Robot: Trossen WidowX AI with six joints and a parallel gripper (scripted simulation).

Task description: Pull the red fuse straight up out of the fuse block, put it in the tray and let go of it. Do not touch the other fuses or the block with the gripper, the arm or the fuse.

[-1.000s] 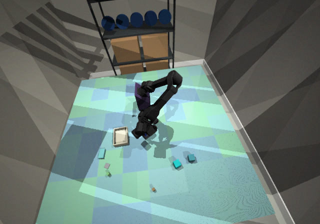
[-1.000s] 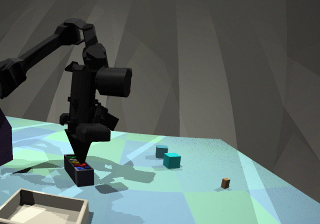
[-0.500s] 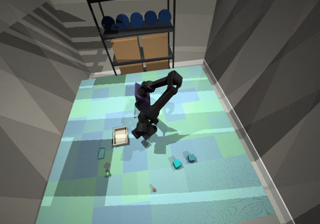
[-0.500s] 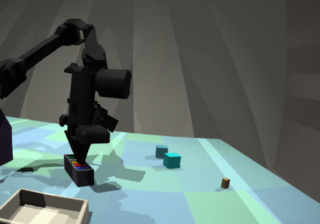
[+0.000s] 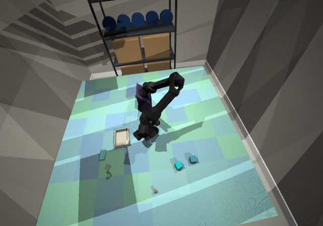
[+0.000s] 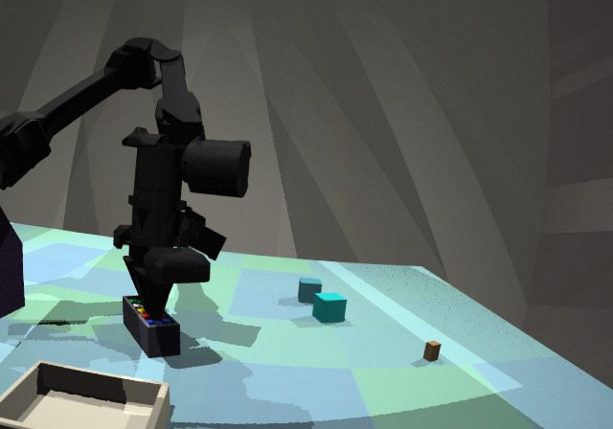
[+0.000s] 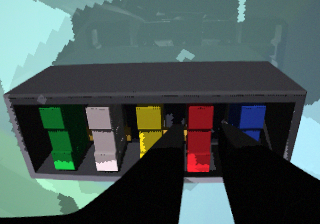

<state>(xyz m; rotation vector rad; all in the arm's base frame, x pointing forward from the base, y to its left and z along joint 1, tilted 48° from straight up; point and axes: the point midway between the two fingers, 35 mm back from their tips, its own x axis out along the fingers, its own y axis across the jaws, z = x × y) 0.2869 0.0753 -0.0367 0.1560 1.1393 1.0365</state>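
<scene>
My gripper tip is now 190 mm to the left of the beige tray, 30 mm above it and 10 mm past it. Also, from my gripper tip: brown piece: 350 mm ahead, 20 mm to the left, 20 mm below; red fuse: 10 mm below; grey piece: 280 mm to the right, 190 mm ahead, 30 mm below.
</scene>
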